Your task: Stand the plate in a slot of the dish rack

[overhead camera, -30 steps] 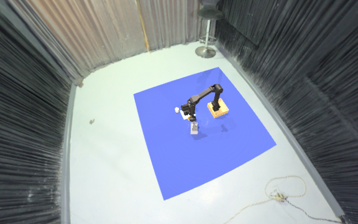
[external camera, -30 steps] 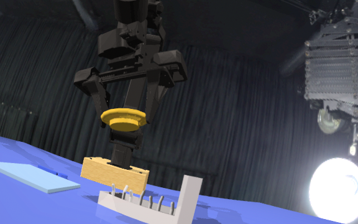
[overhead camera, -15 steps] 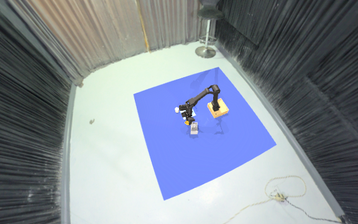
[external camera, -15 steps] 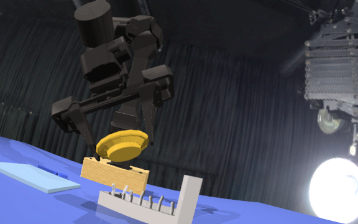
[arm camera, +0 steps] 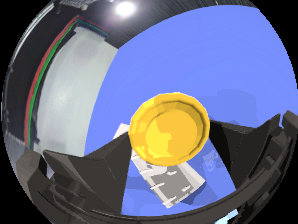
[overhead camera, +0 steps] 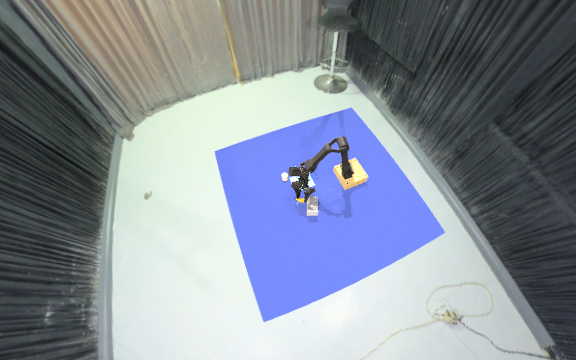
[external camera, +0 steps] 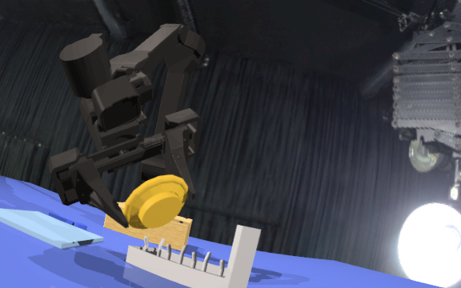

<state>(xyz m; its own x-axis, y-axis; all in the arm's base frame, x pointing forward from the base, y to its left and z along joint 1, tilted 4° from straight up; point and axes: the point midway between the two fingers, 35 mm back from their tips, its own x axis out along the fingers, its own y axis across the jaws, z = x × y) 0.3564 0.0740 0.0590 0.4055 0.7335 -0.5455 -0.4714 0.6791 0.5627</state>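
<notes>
Now: the dish rack 70 mm behind my gripper tip, 50 mm below it and 30 mm to the left of it. From my gripper tip the other things lie so: yellow plate: 10 mm to the right; then small white cup: 240 mm to the right, 50 mm below, 40 mm ahead; then light blue flat pad: 170 mm to the right, 70 mm below, 60 mm behind.
</notes>
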